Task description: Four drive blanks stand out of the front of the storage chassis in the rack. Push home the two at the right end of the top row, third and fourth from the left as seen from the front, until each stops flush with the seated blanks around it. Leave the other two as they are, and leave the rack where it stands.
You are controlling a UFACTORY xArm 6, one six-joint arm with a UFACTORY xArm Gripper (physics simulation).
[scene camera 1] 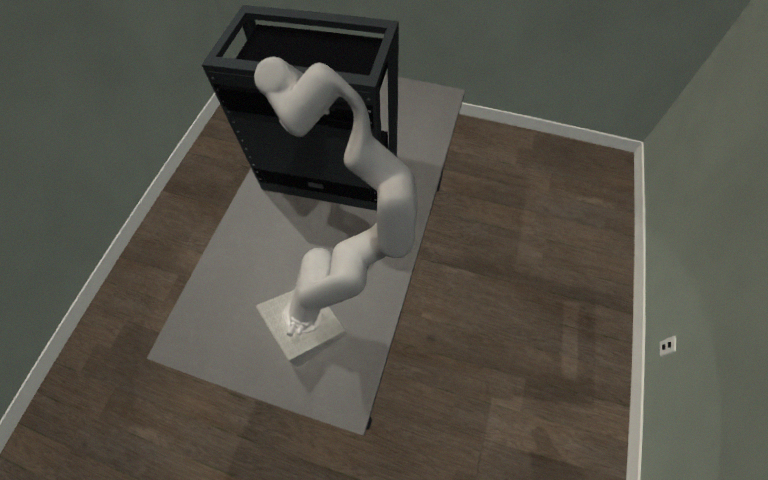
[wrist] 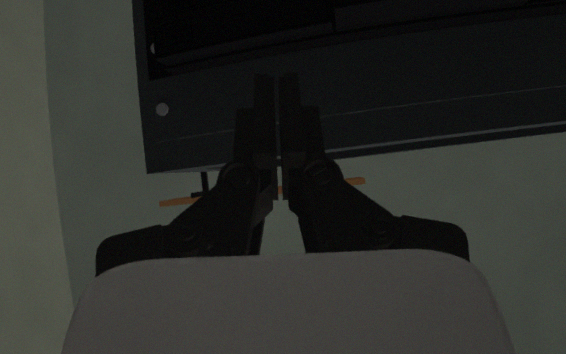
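Pixels of known places: gripper, between the fingertips: (wrist: 276, 101); arm's base, origin of its link: (scene camera 1: 302, 316).
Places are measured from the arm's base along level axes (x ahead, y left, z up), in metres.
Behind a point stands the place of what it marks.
The dark rack (scene camera 1: 385, 53) {x 0.626, y -0.153, z 0.546 m} (wrist: 425, 95) {x 0.489, y 0.035, z 0.521 m} stands at the far end of the grey table in the scene view. In the wrist view a wide bar of its frame crosses behind the fingers, with a dark recess above it. My gripper (wrist: 276, 101) {x 0.410, y -0.040, z 0.529 m} is shut and empty. Its fingertips overlap the bar in the wrist view; whether they touch it, I cannot tell. In the scene view the arm's wrist is in front of the rack's upper front and hides the gripper. The storage chassis and the four drive blanks cannot be made out in either view.
The grey table (scene camera 1: 226, 316) {x -0.039, y 0.287, z -0.075 m} carries the rack and the pale base plate (scene camera 1: 317, 346) {x -0.082, y -0.075, z -0.007 m} of the arm. In the wrist view a thin orange strip (wrist: 178, 201) shows below the bar, partly behind the fingers, beside a small black upright piece (wrist: 204, 182). Round light spots mark the rack's edge.
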